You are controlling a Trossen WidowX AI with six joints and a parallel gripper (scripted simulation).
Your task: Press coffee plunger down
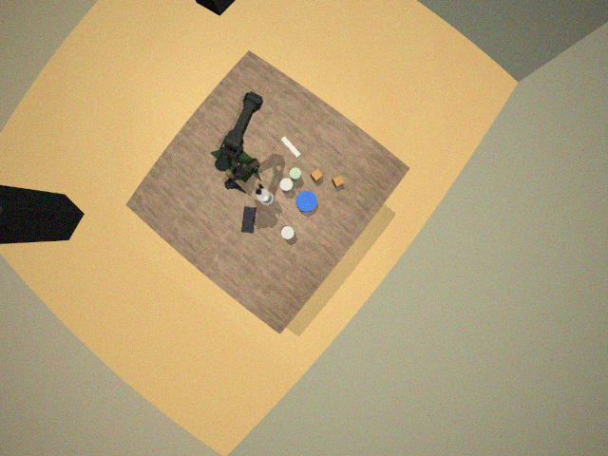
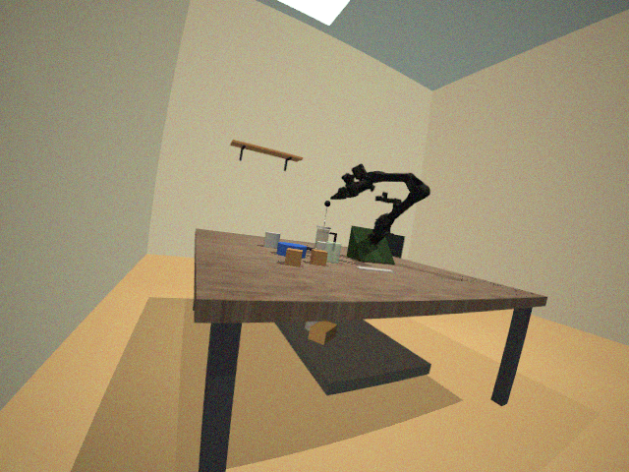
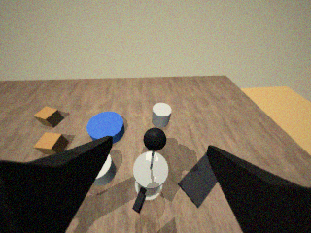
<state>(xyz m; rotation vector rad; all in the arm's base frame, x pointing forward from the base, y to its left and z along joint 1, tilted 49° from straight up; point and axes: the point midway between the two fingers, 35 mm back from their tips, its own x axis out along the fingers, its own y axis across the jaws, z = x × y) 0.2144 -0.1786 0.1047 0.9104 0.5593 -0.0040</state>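
Now: the coffee press 1 cm ahead of my gripper tip, 1 cm to the left of it and 16 cm below it. Also, from my gripper tip: blue disc (22 cm ahead, 12 cm to the left, 26 cm below); dark flat slab (2 cm ahead, 17 cm to the right, 28 cm below); pale green cup (8 cm ahead, 21 cm to the left, 24 cm below).
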